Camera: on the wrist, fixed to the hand. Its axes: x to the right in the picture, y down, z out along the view.
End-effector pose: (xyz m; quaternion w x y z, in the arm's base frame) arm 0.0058 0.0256 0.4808 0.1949 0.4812 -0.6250 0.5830
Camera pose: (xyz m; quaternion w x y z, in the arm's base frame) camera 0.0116 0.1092 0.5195 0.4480 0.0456 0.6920 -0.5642
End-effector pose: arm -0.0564 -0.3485 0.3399 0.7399 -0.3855 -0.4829 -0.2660
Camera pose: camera -0.0435 -0.4393 0.3292 0.6811 -0.5209 -0.1604 0.4889
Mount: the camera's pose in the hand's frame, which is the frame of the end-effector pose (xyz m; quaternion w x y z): -0.0028 -0.0377 -0.0842 0.6522 0.1559 -0.1168 0.7326
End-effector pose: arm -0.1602 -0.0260 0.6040 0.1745 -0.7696 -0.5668 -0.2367
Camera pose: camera -0.2109 -0.0622 0.6721 0.3410 -0.9176 0.1369 0.1517
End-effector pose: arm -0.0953 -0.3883 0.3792 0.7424 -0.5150 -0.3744 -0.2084
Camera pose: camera -0.0945 -0.4805 0.3841 0.6734 -0.5188 0.0139 0.5265
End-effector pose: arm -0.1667 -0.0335 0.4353 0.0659 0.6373 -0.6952 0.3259
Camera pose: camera -0.1584 0.0150 0.5134 0.3763 0.0453 0.8772 -0.2948
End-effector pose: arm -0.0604 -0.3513 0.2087 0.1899 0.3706 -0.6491 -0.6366
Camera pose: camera 0.0109 -0.4038 0.1827 0.4566 -0.2786 -0.8163 -0.2182
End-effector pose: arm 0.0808 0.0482 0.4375 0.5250 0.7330 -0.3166 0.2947
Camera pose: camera 0.0998 0.1385 0.4365 0.0247 -0.3624 0.7589 -0.5406
